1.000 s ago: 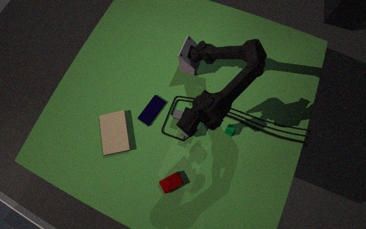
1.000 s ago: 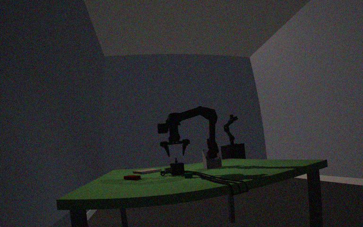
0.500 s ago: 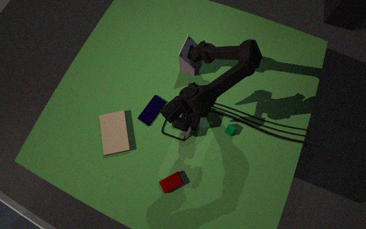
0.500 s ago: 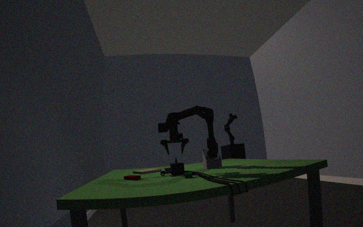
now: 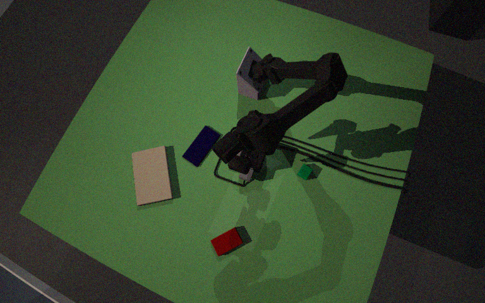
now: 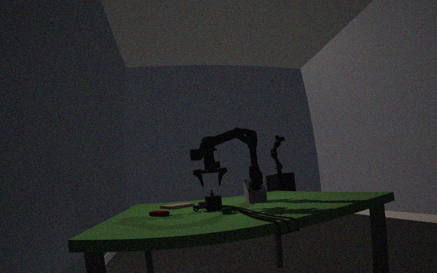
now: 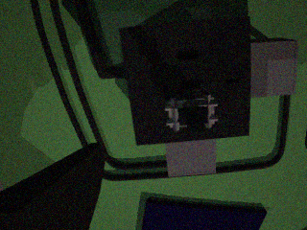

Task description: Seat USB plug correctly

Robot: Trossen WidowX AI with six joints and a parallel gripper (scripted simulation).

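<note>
The pale-framed socket lies 60 mm below my gripper tip and 10 mm to the right of it. Round my gripper tip: dark blue block (190 mm to the right, 130 mm below); red block (300 mm ahead, 120 mm below, 10 mm to the left); small green cube (200 mm to the left, 120 mm below, 10 mm behind).
</note>
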